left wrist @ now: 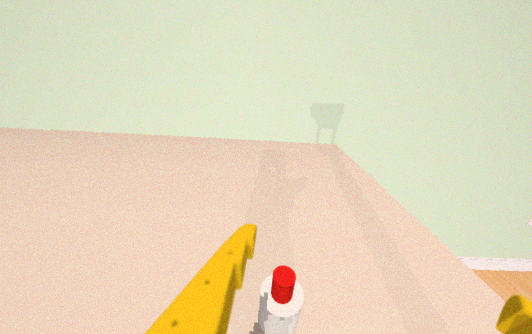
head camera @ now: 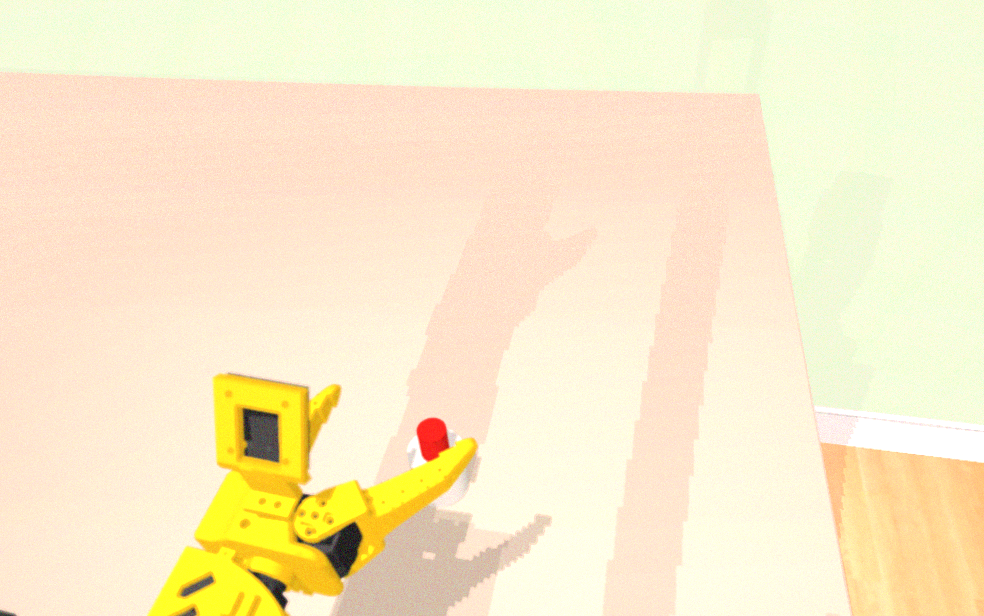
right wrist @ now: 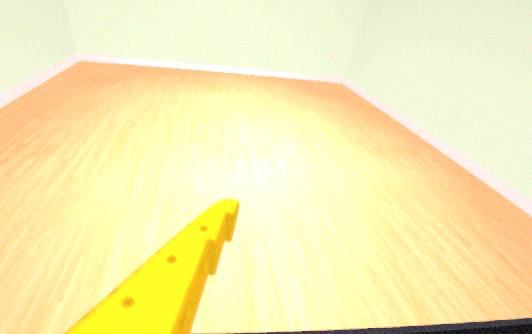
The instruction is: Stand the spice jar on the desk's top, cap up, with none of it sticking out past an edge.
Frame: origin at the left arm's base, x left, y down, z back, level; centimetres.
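Seen in the pictures: left hand at its tool point: (left wrist: pixel 255 237) (head camera: pixel 337 393); right hand at its tool point: (right wrist: pixel 236 215).
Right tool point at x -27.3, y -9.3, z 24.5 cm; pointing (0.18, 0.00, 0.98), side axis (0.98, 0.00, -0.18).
Note:
Offsets run from my right tool point to a thing's top centre. Level surfaces: height alone.
The white spice jar {dy +8.3, dx +28.4, dz -55.5 cm} (head camera: pixel 453 490) (left wrist: pixel 281 320) with a red cap {dy +8.3, dx +28.4, dz -55.5 cm} (head camera: pixel 432 438) (left wrist: pixel 283 285) stands upright, cap up, on the pinkish desk top {dy +14.8 cm} (head camera: pixel 217 217) (left wrist: pixel 125 200). It is well inside the edges visible in the head view. My left gripper (head camera: pixel 402 417) (left wrist: pixel 382 264) is open and empty. In its wrist view the jar shows in the wide gap, nearer the left jaw; in the head view the other jaw crosses in front of the jar and hides part of it. My right gripper (right wrist: pixel 231 205) is fully open, with one notched jaw showing above the floor.
The desk's right edge (head camera: pixel 800 341) slants down the head view, with wooden floor {dy +86.9 cm} (head camera: pixel 915 530) beyond it. A pale green wall (head camera: pixel 435 36) rises behind the desk. Arm shadows cross the desk top. A dark edge (right wrist: pixel 425 329) shows at the bottom of the right wrist view.

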